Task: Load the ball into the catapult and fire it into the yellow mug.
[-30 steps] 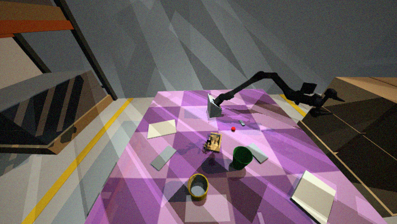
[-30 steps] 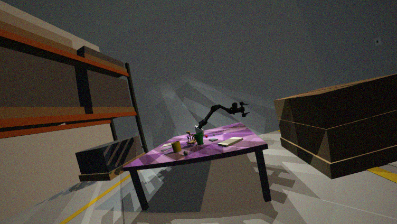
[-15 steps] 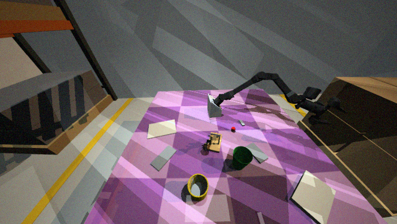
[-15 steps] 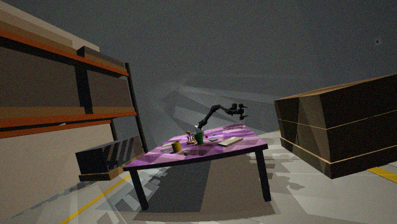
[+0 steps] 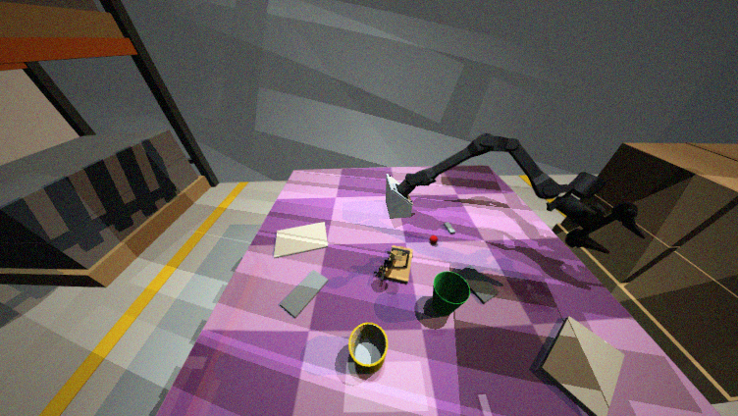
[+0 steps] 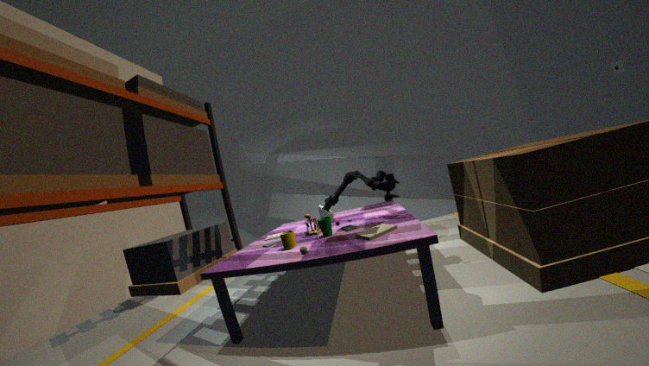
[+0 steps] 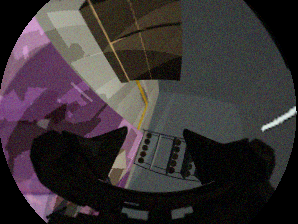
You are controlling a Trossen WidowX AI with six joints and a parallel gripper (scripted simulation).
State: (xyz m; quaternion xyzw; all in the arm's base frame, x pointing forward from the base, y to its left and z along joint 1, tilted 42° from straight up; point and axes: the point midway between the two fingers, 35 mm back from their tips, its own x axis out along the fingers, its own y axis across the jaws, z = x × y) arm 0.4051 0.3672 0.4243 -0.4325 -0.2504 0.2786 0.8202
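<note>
Now: the wooden catapult 100 mm behind my gripper tip, 670 mm to the right of it and 110 mm below it. From my gripper tip the other things lie so: green mug 40 mm ahead, 530 mm to the right, 150 mm below; then small grey block 290 mm behind, 390 mm to the right, 180 mm below; then white board 220 mm ahead, 220 mm to the right, 170 mm below.
</note>
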